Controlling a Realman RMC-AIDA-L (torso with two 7-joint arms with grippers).
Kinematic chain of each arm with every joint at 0, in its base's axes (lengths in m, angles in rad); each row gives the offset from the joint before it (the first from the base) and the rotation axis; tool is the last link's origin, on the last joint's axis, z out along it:
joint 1: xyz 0 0 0.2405 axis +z
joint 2: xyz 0 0 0 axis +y
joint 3: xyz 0 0 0.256 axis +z
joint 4: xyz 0 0 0 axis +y
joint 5: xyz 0 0 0.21 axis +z
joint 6: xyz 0 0 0 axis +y
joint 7: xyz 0 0 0.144 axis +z
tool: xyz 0 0 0
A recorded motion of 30 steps. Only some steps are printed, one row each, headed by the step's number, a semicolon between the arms.
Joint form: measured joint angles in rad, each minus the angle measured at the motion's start. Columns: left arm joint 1, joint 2, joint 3, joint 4, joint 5, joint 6, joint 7; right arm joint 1, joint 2, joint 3, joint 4, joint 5, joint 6, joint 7.
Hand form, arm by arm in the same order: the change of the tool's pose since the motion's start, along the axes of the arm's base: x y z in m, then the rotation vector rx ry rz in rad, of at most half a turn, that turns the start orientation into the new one. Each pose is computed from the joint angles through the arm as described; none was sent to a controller.
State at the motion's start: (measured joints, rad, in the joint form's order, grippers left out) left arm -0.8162 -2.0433 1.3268 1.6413 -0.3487 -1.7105 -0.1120; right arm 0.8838 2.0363 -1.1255 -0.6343 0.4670 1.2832 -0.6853
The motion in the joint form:
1: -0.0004 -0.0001 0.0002 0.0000 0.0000 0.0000 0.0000; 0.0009 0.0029 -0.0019 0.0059 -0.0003 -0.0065 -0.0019
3: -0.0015 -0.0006 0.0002 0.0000 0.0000 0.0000 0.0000; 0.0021 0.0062 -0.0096 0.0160 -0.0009 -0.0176 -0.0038
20: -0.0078 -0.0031 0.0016 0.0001 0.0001 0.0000 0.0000; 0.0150 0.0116 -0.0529 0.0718 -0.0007 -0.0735 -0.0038
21: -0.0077 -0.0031 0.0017 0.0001 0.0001 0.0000 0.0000; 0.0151 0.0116 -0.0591 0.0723 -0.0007 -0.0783 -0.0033
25: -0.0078 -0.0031 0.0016 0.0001 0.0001 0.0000 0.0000; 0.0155 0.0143 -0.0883 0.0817 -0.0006 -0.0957 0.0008
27: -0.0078 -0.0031 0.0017 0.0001 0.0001 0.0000 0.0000; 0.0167 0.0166 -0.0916 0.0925 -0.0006 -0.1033 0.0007
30: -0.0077 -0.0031 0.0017 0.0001 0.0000 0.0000 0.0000; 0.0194 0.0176 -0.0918 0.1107 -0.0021 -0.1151 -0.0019
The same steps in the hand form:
1: 0.0002 0.0000 -0.0001 -0.0002 0.0001 -0.0005; 0.0003 -0.0005 -0.0021 -0.0020 -0.0005 0.0017
3: 0.0007 0.0000 -0.0002 -0.0006 -0.0003 -0.0016; 0.0012 -0.0014 -0.0051 -0.0059 -0.0055 0.0051
20: 0.0035 0.0001 -0.0013 -0.0031 -0.0010 -0.0086; 0.0061 -0.0032 -0.0158 -0.0174 -0.0376 0.0191
21: 0.0034 0.0001 -0.0013 -0.0032 -0.0010 -0.0085; 0.0062 -0.0028 -0.0161 -0.0167 -0.0420 0.0235
25: 0.0035 0.0001 -0.0013 -0.0031 -0.0010 -0.0086; 0.0078 -0.0039 -0.0196 -0.0230 -0.0613 0.0348
27: 0.0035 0.0001 -0.0013 -0.0032 -0.0010 -0.0086; 0.0091 -0.0051 -0.0219 -0.0261 -0.0634 0.0327
30: 0.0035 0.0001 -0.0013 -0.0033 -0.0010 -0.0086; 0.0117 -0.0063 -0.0240 -0.0285 -0.0669 0.0290

